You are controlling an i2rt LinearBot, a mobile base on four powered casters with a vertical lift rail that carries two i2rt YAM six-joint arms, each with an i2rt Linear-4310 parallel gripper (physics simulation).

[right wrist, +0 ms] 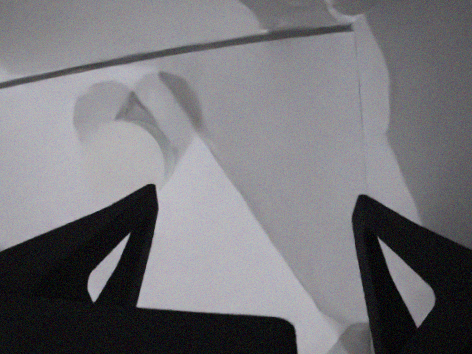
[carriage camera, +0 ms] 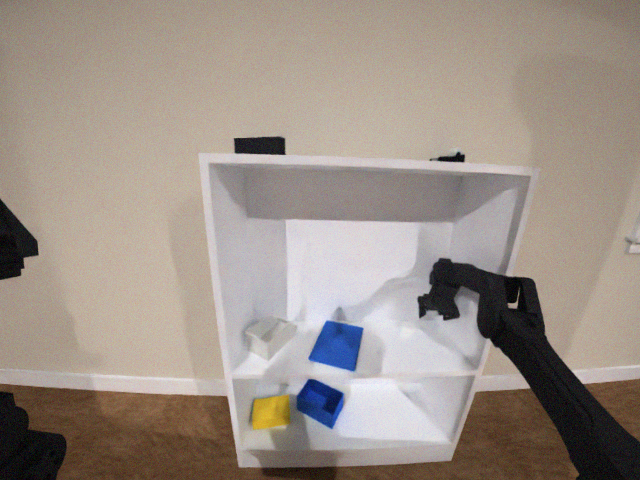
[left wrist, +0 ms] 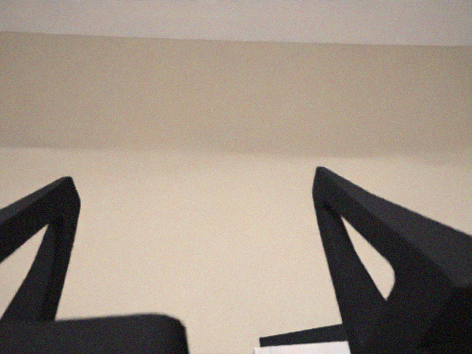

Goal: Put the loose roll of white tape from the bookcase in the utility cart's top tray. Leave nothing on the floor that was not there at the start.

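Places are measured from the left arm's base along level axes (x right, y up, z back), in centimetres.
Pixels of known places: left gripper, between the fingertips: (left wrist: 197, 183); right gripper, between the fingertips: (right wrist: 256, 201) (carriage camera: 431, 318).
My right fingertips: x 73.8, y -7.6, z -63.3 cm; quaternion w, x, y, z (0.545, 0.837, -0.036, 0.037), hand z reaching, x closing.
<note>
For each thing: its top centre in the pictures, then the offset to it from my right fingertips. "pt": a spot on its surface instead.
- tape, centre of its top: (right wrist: 122, 165) (carriage camera: 408, 325) dx -7.6, dy -4.4, dz -1.2 cm
- grey-white box, a spot on its surface: (carriage camera: 268, 338) pt dx -59.8, dy -5.6, dz +8.8 cm
- flat blue piece, centre of its top: (carriage camera: 338, 341) dx -35.0, dy -6.0, dz +7.8 cm
- yellow box, centre of its top: (carriage camera: 271, 407) dx -59.7, dy -37.5, dz +10.5 cm
- open blue bin, centre of its top: (carriage camera: 320, 394) dx -40.6, dy -34.5, dz +5.8 cm
- black box, centre of its top: (left wrist: 300, 333) (carriage camera: 258, 138) dx -60.3, dy +59.4, dz +9.2 cm
- small dark object, centre of its top: (carriage camera: 450, 146) dx -1.7, dy +61.0, dz -4.5 cm
The white roll of tape (carriage camera: 407, 329) (right wrist: 122, 134) shows faintly on the bookcase's middle shelf, right of the blue lid-like piece. In the right wrist view it is a pale round shape against white, at the left finger's tip and partly hidden by that finger. The bookcase (carriage camera: 330, 161) (left wrist: 302, 348) is white. My right gripper (carriage camera: 438, 315) (right wrist: 256, 201) is open and empty above the shelf, inside the bookcase; the roll lies left of the gap between its fingers. My left gripper (left wrist: 197, 183) is open and empty, raised before the wall. The utility cart does not show.
On the middle shelf are a grey-white box (carriage camera: 268, 338) and a flat blue piece (carriage camera: 338, 345). Below are a yellow box (carriage camera: 270, 411) and an open blue bin (carriage camera: 320, 401). A black box (carriage camera: 259, 145) and a small dark object (carriage camera: 452, 157) are on top. Bookcase sides flank the right arm.
</note>
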